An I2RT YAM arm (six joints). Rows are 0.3 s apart.
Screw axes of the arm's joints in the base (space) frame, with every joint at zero. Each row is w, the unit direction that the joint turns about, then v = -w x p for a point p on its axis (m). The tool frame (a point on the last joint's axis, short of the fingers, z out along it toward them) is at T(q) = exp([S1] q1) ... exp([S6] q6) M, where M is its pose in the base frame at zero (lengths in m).
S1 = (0, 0, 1, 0, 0, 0)
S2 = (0, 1, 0, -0.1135, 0, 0.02)
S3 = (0, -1, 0, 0.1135, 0, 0.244)
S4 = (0, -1, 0, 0.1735, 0, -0.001)
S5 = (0, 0, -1, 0, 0.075, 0)
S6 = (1, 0, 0, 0, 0.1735, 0)
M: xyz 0.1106 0 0.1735 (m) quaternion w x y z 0.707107 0 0.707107 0
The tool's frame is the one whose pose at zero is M.
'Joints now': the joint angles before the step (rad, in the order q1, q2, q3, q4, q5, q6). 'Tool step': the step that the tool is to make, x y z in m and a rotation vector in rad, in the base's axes. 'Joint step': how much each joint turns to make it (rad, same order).
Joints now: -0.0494, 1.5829, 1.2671, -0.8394, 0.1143, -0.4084
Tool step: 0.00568, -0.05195, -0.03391, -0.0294, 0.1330, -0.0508
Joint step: -0.1556, 0.1076, -0.0031, -0.0042, 0.0065, -0.1148
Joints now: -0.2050, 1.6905, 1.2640, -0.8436, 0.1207, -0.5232
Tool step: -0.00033, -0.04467, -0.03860, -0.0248, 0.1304, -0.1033
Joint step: -0.1225, 0.1228, 0.0000, 0.0083, 0.0519, -0.0328
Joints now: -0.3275, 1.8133, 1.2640, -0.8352, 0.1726, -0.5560
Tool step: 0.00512, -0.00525, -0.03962, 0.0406, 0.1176, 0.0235
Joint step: -0.0099, 0.1210, 0.0000, 0.0022, -0.0042, -0.0336
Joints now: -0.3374, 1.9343, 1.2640, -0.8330, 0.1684, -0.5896
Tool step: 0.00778, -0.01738, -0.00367, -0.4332, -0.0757, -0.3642
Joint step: 0.0004, 0.0316, 0.0000, 0.1206, 0.4257, 0.3411
